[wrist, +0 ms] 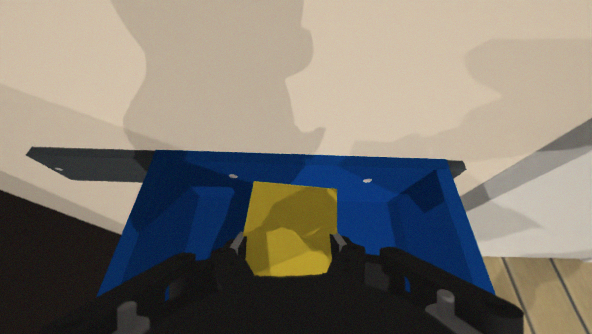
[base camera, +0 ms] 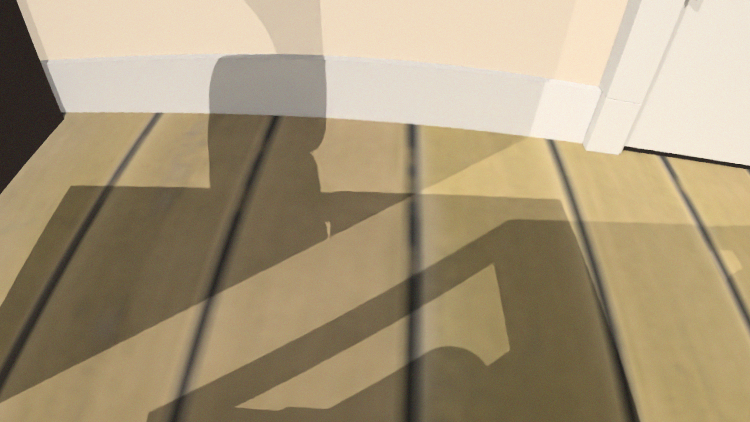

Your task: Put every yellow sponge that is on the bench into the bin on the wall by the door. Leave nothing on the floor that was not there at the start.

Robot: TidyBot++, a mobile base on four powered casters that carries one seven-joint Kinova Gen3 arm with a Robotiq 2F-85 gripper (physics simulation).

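Places are measured from the arm's base along level axes (x ahead, y left, z up), in centimetres.
Pixels of known places: gripper, fingertip midpoint: (wrist: 288, 244).
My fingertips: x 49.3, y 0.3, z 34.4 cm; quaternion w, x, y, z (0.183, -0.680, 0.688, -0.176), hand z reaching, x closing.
Note:
Ahead of a thing's pixels: the offset from my fingertips to its middle. "spot": to the spot under its first point. Level surfaces: height alone.
In the wrist view a yellow sponge @[dx -1.1, dy +0.1, dz -0.4 cm] (wrist: 294, 215) is between the two fingertips of my gripper (wrist: 288, 244), which is shut on it. The blue bin @[spot: dx +0.2, dy -20.7, dz -8.6 cm] (wrist: 475, 250) is mounted on the wall, with its side walls to the left and right of the sponge. The sponge is over the bin's opening, close to the bin's back wall. How deep it is inside the bin is hard to tell, and the bin's front edge is hidden behind my gripper. The bin and the gripper do not show in the base camera view.
A dark rail (wrist: 100, 167) runs behind the bin on the wall. A dark cabinet side (wrist: 45, 260) (base camera: 20, 94) stands at the left. A white door (base camera: 697, 94) is at the right. Shadows fall on the plank floor @[dz -74.0 cm] (base camera: 472, 173) and wall (wrist: 390, 75).

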